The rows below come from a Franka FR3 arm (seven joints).
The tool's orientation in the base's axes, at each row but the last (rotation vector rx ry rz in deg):
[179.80, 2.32, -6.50]
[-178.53, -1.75, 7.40]
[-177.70, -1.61, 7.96]
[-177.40, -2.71, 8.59]
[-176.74, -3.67, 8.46]
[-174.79, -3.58, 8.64]
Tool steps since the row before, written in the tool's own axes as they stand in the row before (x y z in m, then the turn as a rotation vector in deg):
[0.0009, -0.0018, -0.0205, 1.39, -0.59, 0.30]
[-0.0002, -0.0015, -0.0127, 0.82, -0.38, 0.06]
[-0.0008, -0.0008, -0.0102, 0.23, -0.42, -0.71]
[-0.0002, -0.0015, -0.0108, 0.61, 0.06, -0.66]
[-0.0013, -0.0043, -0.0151, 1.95, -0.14, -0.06]
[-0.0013, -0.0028, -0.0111, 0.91, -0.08, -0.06]
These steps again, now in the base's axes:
[0.0023, 0.0019, 0.0204, 1.35, 0.62, -0.40]
[0.0008, 0.0012, 0.0127, 0.80, 0.40, -0.12]
[0.0001, 0.0004, 0.0103, 0.29, 0.40, 0.70]
[0.0008, 0.0011, 0.0108, 0.67, -0.07, 0.60]
[0.0000, 0.0035, 0.0154, 1.94, 0.22, -0.12]
[-0.0003, 0.0018, 0.0114, 0.91, 0.12, -0.02]

